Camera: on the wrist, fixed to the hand. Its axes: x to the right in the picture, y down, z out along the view.
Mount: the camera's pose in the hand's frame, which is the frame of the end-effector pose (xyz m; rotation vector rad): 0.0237 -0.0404 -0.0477 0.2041 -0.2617 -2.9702
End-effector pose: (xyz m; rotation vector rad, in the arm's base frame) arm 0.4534 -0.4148 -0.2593 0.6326 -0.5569 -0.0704
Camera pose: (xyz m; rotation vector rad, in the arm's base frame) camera 0.5023 -0.4271 -0.3032 -1.0945 -0.6298 2.8576
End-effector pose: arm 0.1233 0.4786 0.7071 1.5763 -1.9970 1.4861
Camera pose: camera 0.1272 0.5040 0.7688 1.9129 1.2636 -0.1480
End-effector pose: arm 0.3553 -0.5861 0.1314 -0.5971 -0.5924 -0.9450
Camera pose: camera 0.3406 -0.6508 0.1232 -0.6875 1.0161 2.0155
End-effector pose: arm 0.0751 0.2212 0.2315 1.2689 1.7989 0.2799
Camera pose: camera 0.0109 0.2369 0.2215 -1.8142 1.5070 -1.4924
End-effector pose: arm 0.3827 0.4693 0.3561 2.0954 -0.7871 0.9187
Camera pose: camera 0.4089 0.5240 0.3842 1.1125 2.0546 -0.9912
